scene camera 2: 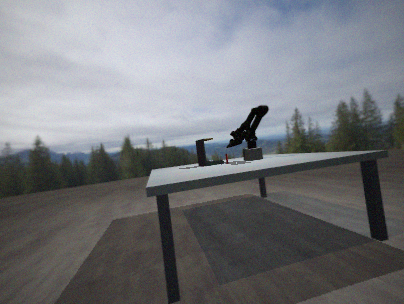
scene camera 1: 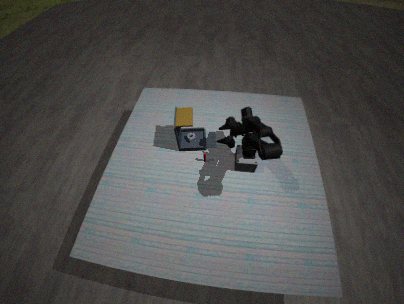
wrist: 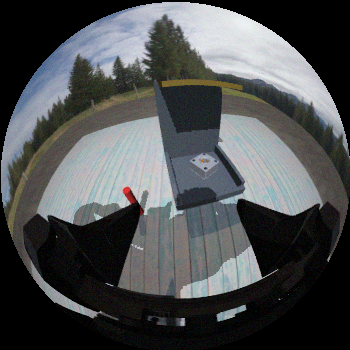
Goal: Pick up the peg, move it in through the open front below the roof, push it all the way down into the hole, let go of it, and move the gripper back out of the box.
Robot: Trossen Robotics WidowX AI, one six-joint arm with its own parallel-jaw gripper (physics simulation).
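Frame: origin at the arm's base, x ahead, y left, z up, level; metres.
Where they show: gripper, fingertip midpoint: (scene camera 2: pixel 228 147) (scene camera 1: pixel 217 135) (wrist: pixel 189 206); arm's base, link origin: (scene camera 2: pixel 252 148) (scene camera 1: pixel 248 153).
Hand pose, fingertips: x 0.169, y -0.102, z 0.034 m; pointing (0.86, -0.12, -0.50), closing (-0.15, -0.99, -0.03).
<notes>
Each offset is from my fingertips to the top centre of the thing. Level surfaces: height alone.
A red peg {dz -0.052, dx +0.075, dy +0.088 m} (scene camera 1: pixel 204 157) (scene camera 2: pixel 227 159) (wrist: pixel 130 196) stands upright on the table, outside the box near its open side. The dark grey box has a low tray (scene camera 1: pixel 192 148) (wrist: pixel 220 197), a tall back wall (scene camera 2: pixel 201 152) (wrist: pixel 192 115) and a yellow roof {dz +0.092, dx +0.154, dy -0.064 m} (scene camera 1: pixel 184 116) (wrist: pixel 200 84). A light block with the hole {dz -0.091, dx +0.162, dy -0.074 m} (scene camera 1: pixel 191 136) (wrist: pixel 204 162) sits on the tray's floor. My gripper (scene camera 1: pixel 223 134) (wrist: pixel 189 206) is open and empty, above the table and in front of the box. In the wrist view the peg stands just beyond the left finger, which hides its foot.
The arm's grey base block (scene camera 1: pixel 246 165) (scene camera 2: pixel 252 153) stands on the table {dz -0.132 m} (scene camera 1: pixel 200 235) (scene camera 2: pixel 280 167), to the right of the peg in scene camera 1. The tray has low raised walls at its sides. Shadows of the arm and the box fall across the table.
</notes>
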